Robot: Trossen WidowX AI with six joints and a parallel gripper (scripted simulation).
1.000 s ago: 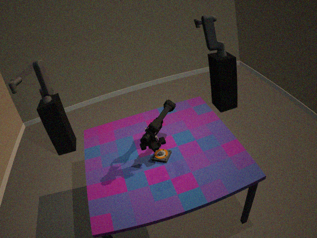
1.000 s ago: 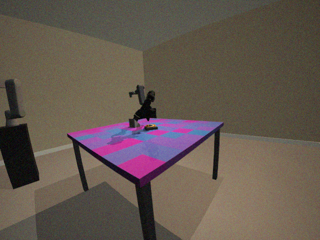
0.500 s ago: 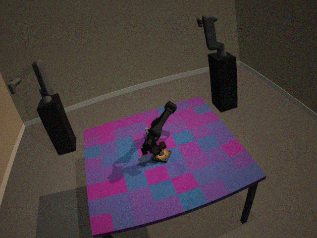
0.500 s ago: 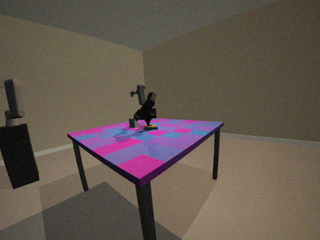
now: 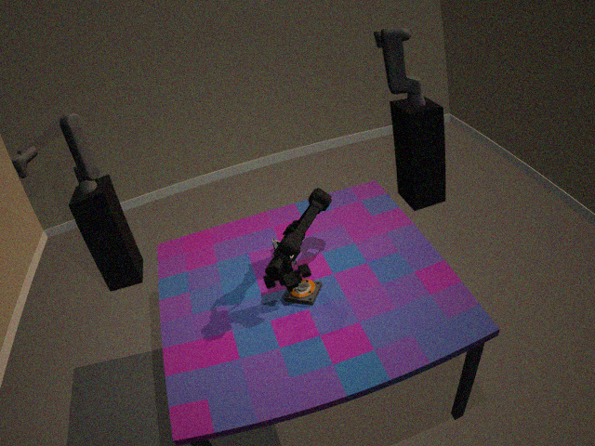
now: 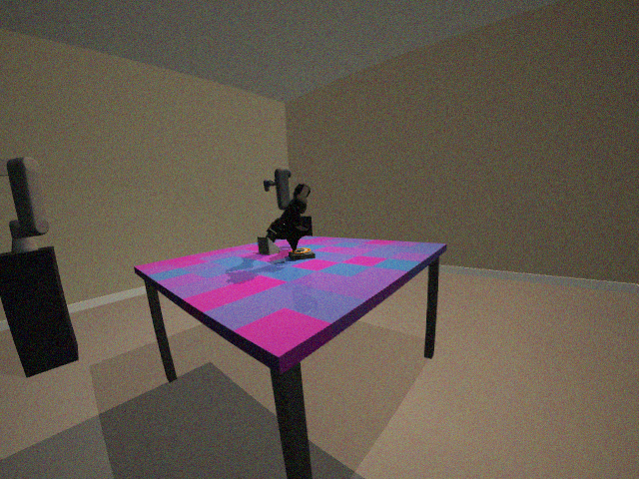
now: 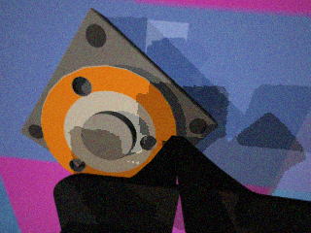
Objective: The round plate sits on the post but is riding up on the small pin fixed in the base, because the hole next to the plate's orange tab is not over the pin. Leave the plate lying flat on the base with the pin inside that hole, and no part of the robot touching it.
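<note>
The square grey base is 50 mm to the left of my gripper tip, 20 mm below it and 10 mm behind it.
</note>
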